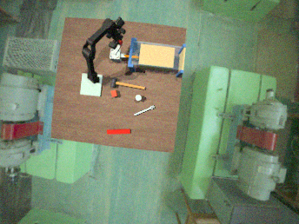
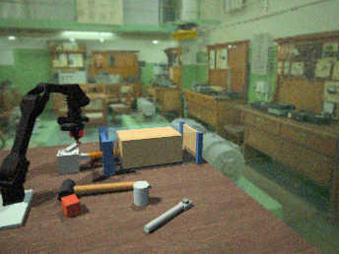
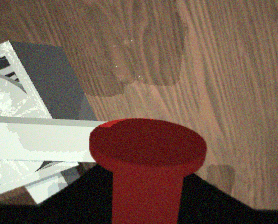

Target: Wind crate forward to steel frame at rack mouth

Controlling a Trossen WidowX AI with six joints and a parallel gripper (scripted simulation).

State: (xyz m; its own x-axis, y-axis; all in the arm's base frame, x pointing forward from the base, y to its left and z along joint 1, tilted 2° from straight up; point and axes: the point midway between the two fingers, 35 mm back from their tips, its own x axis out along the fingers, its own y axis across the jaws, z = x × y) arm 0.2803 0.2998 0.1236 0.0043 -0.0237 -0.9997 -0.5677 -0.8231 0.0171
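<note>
The winch handle lies 3 cm to the right of my gripper tip, 2 cm behind it and 1 cm below it. From my gripper tip the other things lie so: red knob 2 cm above; then winch 9 cm to the right, 8 cm below, 7 cm behind; then blue steel frame 11 cm to the right, 10 cm ahead, 1 cm below.
</note>
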